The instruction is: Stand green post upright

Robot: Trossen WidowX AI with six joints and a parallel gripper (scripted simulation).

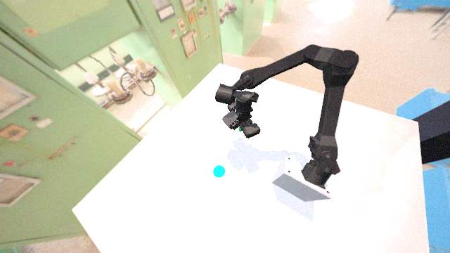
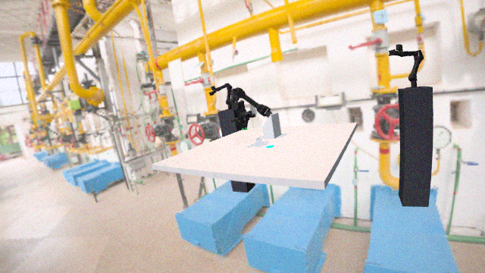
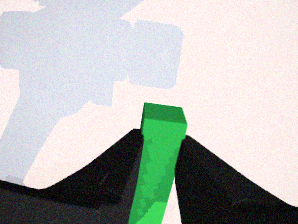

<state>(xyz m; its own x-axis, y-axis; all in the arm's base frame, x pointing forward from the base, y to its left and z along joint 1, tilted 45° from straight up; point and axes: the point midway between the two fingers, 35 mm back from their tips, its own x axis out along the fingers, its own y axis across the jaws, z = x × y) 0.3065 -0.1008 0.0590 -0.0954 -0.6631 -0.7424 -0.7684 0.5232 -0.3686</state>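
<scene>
Now: gripper tip 20 cm to the right of the cyan circle, 14 cm above it and 4 cm short of it. From my gripper tip the other things lie so: green post: 2 cm to the right, 1 cm behind.
</scene>
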